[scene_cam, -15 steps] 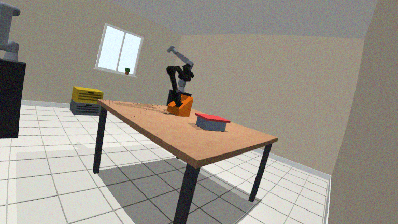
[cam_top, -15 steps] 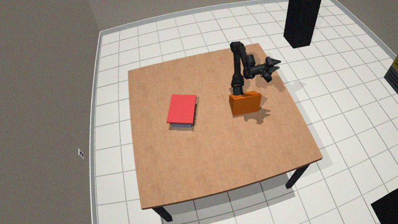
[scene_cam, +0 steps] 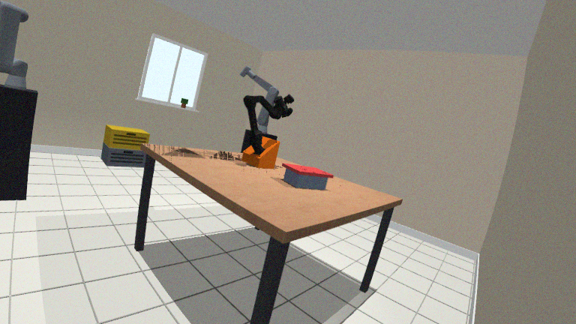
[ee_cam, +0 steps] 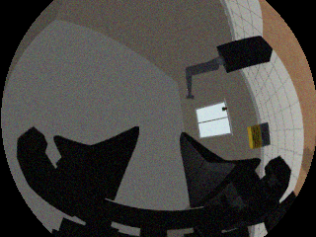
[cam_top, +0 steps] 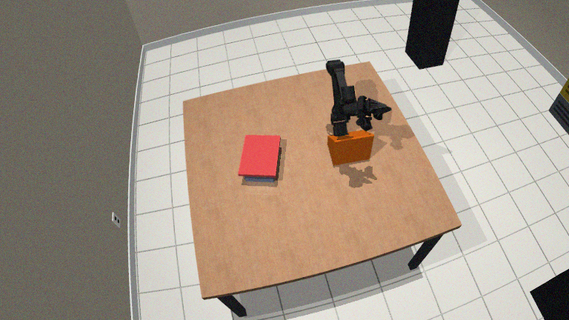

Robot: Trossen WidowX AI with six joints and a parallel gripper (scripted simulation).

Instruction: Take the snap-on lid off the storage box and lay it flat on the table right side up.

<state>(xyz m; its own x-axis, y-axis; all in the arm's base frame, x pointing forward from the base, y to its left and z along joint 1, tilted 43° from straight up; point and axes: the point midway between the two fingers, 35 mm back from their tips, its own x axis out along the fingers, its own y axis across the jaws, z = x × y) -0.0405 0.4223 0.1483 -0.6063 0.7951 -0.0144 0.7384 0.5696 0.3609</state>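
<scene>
Right now the red lid is 54 cm ahead of my gripper tip, 25 cm to the right of it and 41 cm below it. Round my gripper tip: storage box (54 cm ahead, 25 cm to the right, 46 cm below).
</scene>
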